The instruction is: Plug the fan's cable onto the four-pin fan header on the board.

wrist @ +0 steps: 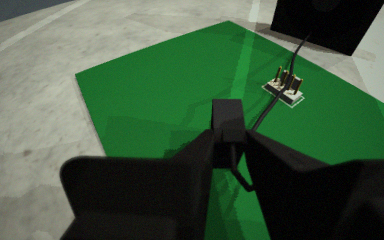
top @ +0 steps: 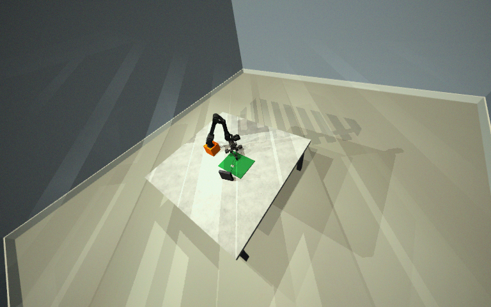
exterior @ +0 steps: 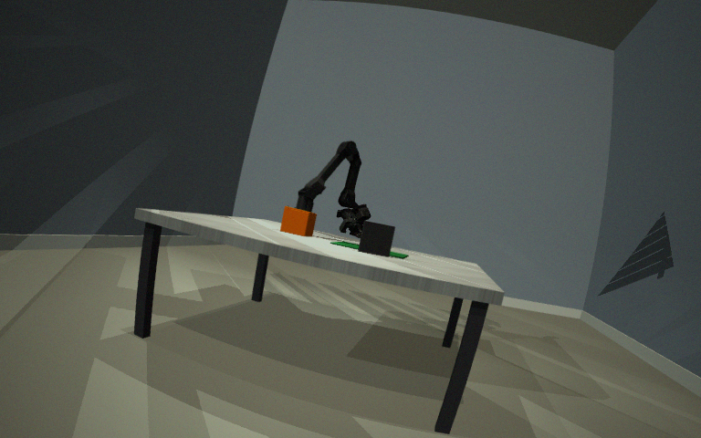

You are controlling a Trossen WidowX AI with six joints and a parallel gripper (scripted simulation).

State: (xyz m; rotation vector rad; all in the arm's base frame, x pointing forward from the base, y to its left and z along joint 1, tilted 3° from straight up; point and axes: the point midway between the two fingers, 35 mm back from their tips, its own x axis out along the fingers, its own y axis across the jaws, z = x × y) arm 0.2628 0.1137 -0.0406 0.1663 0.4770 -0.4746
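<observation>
The black plug is 10 mm ahead of my gripper tip and 10 mm below it. From my gripper tip the other things lie so: black fan 110 mm ahead, 210 mm to the right, 20 mm above; board 40 mm ahead, 50 mm to the right, 50 mm below; white four-pin fan header 40 mm ahead, 90 mm to the right, 40 mm below.
</observation>
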